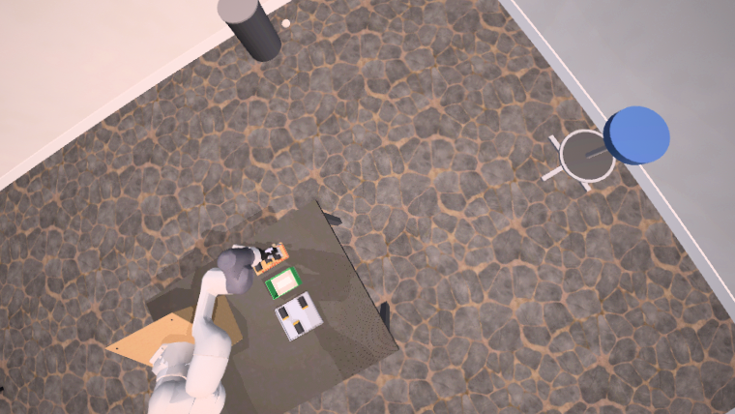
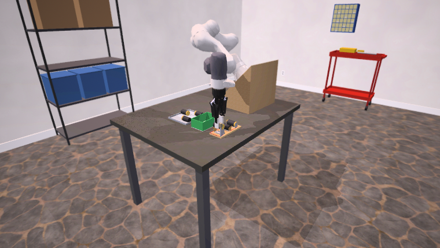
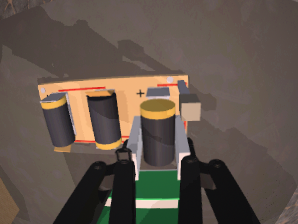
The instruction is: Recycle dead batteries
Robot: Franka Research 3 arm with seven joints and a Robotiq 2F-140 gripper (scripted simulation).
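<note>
My gripper is now 30 mm short of the bulb and 30 mm to the right of it. From my hand the other things lie so: white tray 100 mm behind, 330 mm to the right, 80 mm below; green recycling box 60 mm behind, 150 mm to the right, 70 mm below.
</note>
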